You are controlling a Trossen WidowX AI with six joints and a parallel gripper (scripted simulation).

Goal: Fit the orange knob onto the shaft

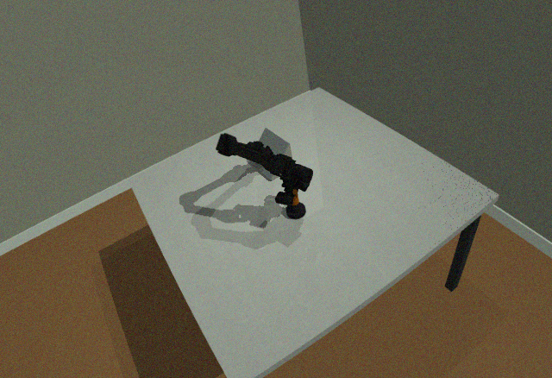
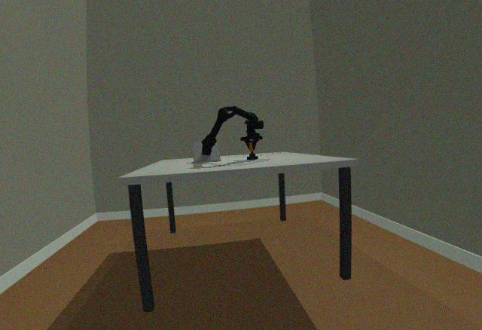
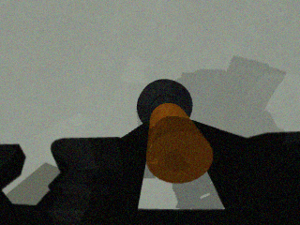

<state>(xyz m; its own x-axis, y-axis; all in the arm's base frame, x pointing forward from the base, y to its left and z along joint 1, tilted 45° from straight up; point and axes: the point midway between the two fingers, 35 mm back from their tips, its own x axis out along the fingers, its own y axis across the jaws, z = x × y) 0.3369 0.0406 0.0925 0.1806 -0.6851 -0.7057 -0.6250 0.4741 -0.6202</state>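
My gripper tip is 2 cm below the orange knob. The rest, counted from my gripper tip: dark round pedestal: 4 cm below.
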